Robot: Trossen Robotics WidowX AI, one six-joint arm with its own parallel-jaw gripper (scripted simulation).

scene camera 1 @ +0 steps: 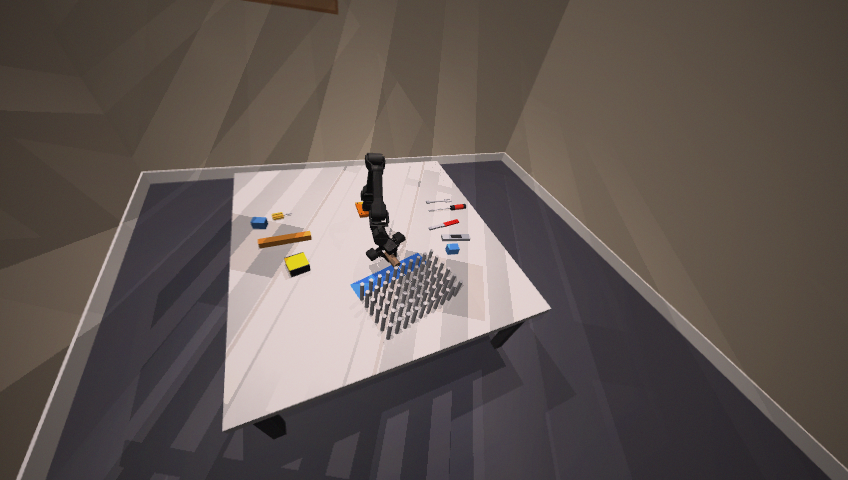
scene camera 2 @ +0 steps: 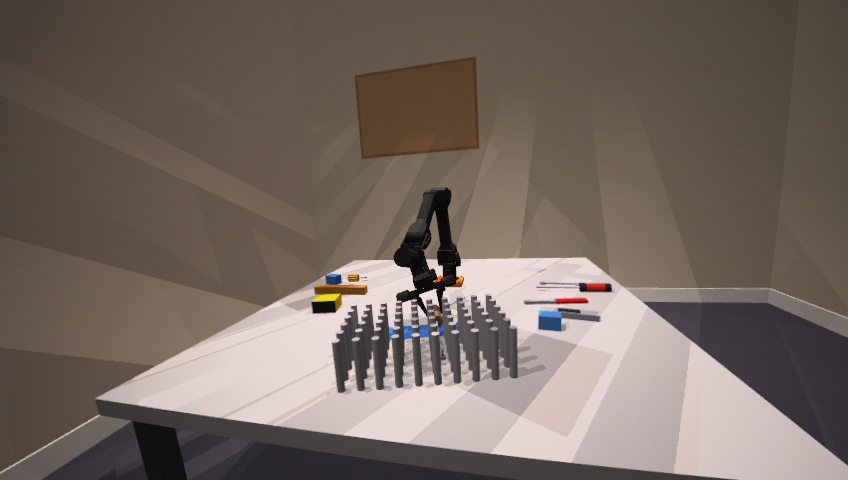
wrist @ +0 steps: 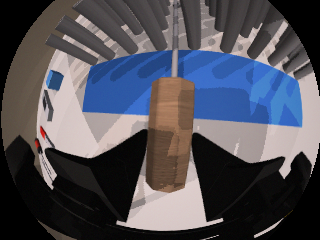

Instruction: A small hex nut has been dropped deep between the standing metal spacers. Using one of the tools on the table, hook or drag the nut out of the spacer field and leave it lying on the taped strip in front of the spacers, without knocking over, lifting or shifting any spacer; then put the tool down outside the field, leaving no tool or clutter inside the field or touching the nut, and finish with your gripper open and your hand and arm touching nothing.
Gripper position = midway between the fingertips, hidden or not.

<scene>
I see my gripper point(scene camera 2: 435, 316) and a blue taped strip point(wrist: 227, 87).
My gripper shows as well in the wrist view point(wrist: 170, 135).
</scene>
